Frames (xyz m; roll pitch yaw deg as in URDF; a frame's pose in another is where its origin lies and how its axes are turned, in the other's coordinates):
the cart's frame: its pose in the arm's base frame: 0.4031 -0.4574 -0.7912 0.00 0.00 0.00
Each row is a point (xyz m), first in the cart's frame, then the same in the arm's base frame.
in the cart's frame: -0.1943 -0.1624 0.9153
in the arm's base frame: 0.2088 -0.6198 0.1241
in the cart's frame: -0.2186 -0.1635 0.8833
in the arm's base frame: 0.1845 -0.6209 0.0921
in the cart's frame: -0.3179 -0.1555 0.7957
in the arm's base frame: 0.0852 -0.6129 0.0045
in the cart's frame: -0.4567 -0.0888 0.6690
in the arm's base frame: -0.0536 -0.5462 -0.1222
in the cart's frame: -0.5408 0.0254 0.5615
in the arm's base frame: -0.1377 -0.4320 -0.2297
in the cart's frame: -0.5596 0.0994 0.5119
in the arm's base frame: -0.1565 -0.3580 -0.2793
